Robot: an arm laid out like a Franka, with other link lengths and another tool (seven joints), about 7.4 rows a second.
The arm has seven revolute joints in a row. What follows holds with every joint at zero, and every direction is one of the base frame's. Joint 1 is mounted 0.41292 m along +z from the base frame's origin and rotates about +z. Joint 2 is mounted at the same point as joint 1 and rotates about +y. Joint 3 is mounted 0.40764 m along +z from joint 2 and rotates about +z. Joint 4 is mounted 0.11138 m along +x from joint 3 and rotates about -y. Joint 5 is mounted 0.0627 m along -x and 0.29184 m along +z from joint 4 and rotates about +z. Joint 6 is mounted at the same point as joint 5 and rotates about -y. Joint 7 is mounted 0.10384 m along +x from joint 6 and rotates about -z. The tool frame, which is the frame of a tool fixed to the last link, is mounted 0.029 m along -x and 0.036 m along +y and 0.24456 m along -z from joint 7; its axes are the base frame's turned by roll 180, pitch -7.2 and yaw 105.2 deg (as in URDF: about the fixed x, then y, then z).
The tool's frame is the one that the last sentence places.
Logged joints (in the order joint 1, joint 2, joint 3, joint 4, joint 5, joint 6, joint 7), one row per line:
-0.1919 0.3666 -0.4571 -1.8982 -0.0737 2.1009 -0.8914
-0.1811 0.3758 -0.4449 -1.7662 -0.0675 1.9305 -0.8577
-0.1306 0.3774 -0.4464 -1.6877 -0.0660 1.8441 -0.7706
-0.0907 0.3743 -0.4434 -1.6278 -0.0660 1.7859 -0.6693
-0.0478 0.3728 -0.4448 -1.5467 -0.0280 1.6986 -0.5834
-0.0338 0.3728 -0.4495 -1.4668 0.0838 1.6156 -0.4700
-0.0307 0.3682 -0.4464 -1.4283 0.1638 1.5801 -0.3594
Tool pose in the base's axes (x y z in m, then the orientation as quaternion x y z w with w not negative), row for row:
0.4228 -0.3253 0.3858 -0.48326 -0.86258 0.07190 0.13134
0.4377 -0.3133 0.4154 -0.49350 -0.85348 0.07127 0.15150
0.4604 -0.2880 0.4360 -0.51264 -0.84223 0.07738 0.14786
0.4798 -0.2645 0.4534 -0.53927 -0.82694 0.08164 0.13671
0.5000 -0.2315 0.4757 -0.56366 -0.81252 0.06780 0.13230
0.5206 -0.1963 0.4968 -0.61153 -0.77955 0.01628 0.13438
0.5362 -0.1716 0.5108 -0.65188 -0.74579 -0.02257 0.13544
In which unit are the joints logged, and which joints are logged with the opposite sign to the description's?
The joints are logged in radians. Opposite sign: none.
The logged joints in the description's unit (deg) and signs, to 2 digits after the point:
-11.00 21.00 -26.19 -108.76 -4.22 120.37 -51.07
-10.38 21.53 -25.49 -101.20 -3.87 110.61 -49.14
-7.48 21.62 -25.58 -96.70 -3.78 105.66 -44.15
-5.20 21.45 -25.40 -93.27 -3.78 102.32 -38.35
-2.74 21.36 -25.49 -88.62 -1.60 97.32 -33.43
-1.94 21.36 -25.75 -84.04 4.80 92.57 -26.93
-1.76 21.10 -25.58 -81.84 9.39 90.53 -20.59

